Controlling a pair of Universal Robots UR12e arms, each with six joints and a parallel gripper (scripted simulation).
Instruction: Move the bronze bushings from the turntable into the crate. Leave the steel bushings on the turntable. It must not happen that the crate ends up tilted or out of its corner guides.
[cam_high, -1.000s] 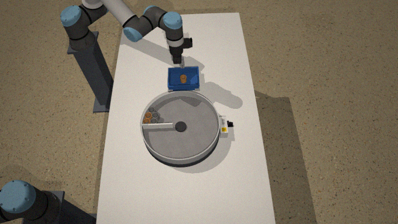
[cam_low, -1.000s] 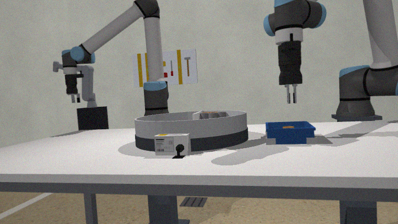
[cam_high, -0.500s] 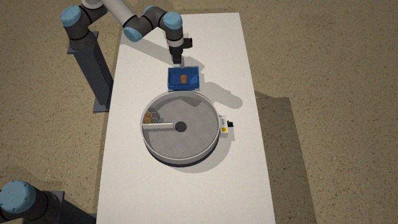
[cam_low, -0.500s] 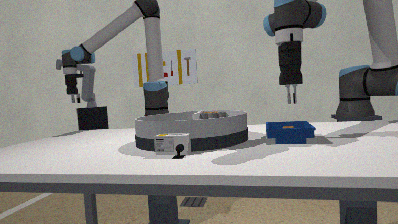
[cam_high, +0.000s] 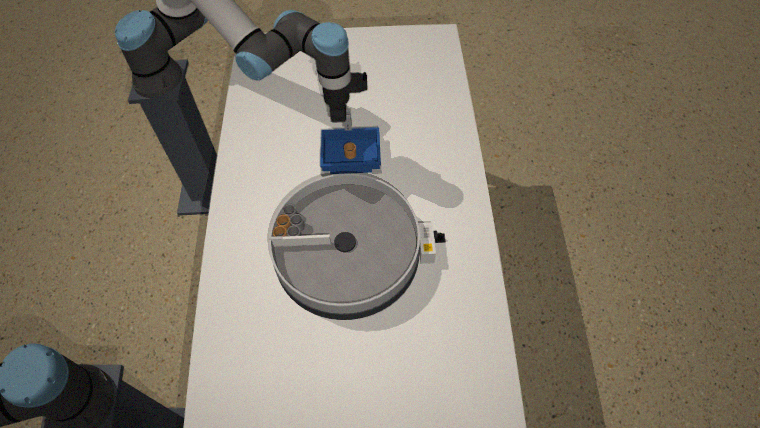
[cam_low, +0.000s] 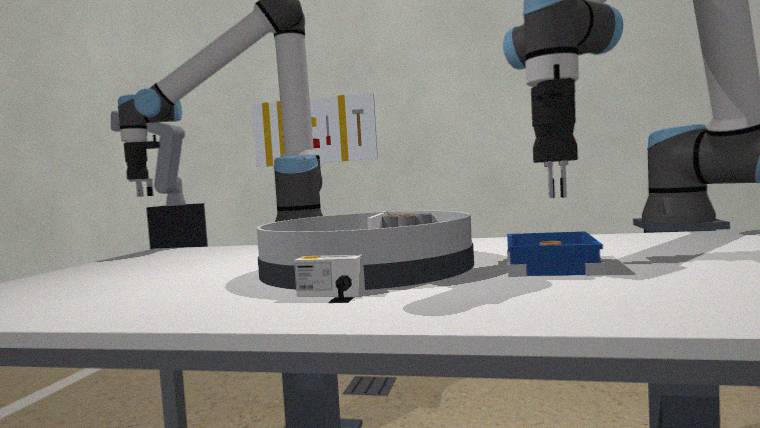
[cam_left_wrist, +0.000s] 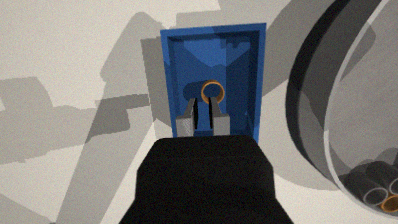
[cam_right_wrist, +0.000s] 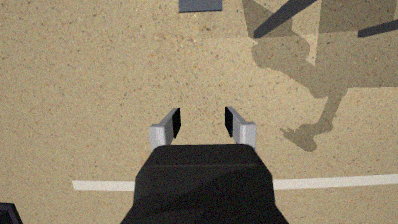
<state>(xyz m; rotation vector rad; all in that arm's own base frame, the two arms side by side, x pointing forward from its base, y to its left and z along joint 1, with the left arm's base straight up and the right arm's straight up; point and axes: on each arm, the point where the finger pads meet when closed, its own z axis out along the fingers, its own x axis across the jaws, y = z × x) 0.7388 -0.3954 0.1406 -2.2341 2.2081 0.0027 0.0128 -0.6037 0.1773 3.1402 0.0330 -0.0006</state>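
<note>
My left gripper is now 20 mm to the left of the blue crate and 120 mm above it.
</note>
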